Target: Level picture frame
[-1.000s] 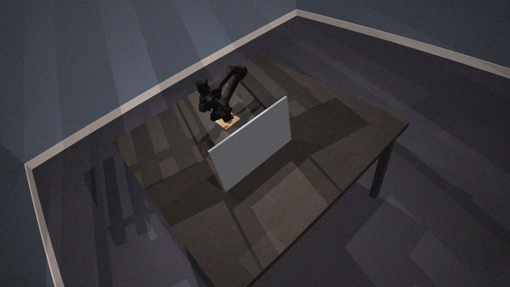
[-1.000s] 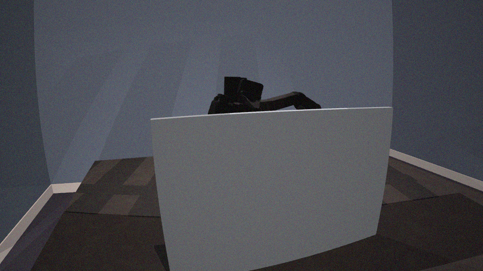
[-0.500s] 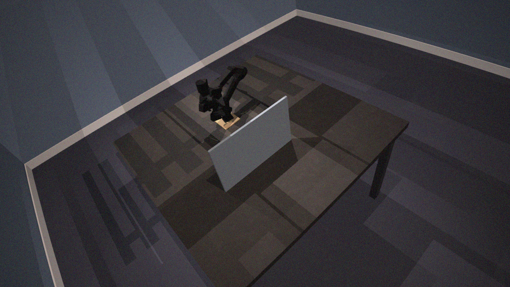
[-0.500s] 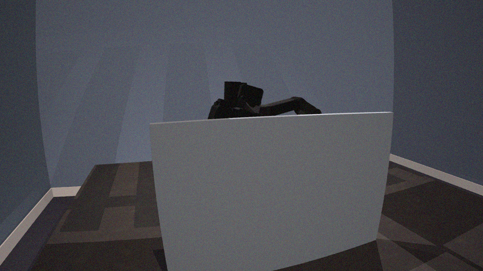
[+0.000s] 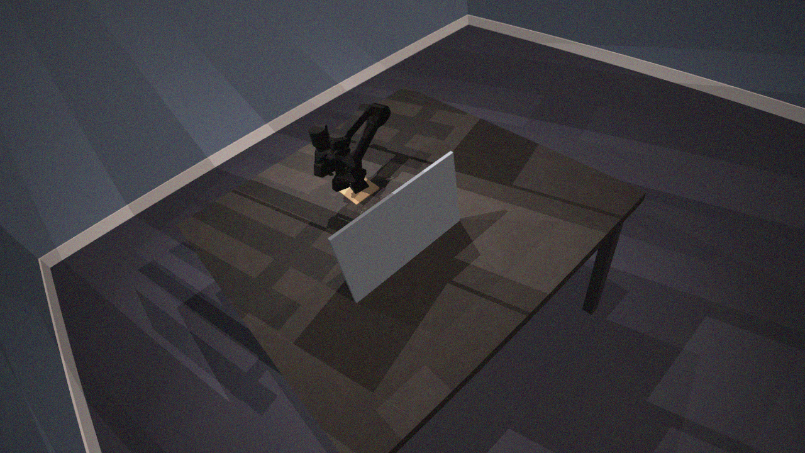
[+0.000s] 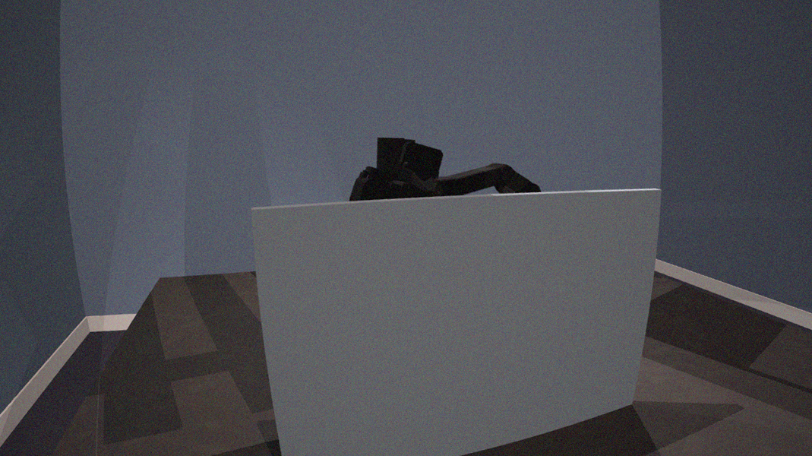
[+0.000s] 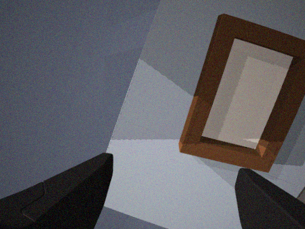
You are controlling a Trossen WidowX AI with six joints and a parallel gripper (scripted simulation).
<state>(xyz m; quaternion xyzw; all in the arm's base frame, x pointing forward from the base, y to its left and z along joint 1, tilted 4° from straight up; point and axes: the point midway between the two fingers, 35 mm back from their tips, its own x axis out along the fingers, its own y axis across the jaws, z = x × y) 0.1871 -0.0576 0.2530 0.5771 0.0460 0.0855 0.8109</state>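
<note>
Right now my gripper tip is 200 mm short of the wooden picture frame, 20 mm to the right of it and 90 mm above it. The rest, counted from my gripper tip: grey wall panel: 210 mm ahead, 40 mm to the left, 100 mm below.
</note>
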